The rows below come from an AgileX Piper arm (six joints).
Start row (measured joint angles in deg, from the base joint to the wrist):
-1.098 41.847 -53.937 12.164 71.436 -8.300
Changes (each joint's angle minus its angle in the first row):
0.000 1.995 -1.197 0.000 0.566 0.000
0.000 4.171 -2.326 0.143 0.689 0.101
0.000 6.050 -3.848 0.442 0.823 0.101
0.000 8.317 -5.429 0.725 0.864 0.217
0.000 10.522 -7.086 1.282 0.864 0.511
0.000 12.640 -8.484 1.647 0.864 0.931
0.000 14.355 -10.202 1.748 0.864 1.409
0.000 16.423 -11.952 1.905 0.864 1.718
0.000 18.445 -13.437 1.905 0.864 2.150
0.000 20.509 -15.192 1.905 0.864 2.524
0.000 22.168 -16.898 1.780 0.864 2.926
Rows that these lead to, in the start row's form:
-1.098 43.842 -55.134 12.164 72.002 -8.300
-1.098 46.018 -56.263 12.307 72.125 -8.199
-1.098 47.897 -57.785 12.606 72.259 -8.199
-1.098 50.164 -59.366 12.889 72.300 -8.083
-1.098 52.369 -61.023 13.446 72.300 -7.789
-1.098 54.487 -62.421 13.811 72.300 -7.369
-1.098 56.202 -64.139 13.912 72.300 -6.891
-1.098 58.270 -65.889 14.069 72.300 -6.582
-1.098 60.292 -67.374 14.069 72.300 -6.150
-1.098 62.356 -69.129 14.069 72.300 -5.776
-1.098 64.015 -70.835 13.944 72.300 -5.374

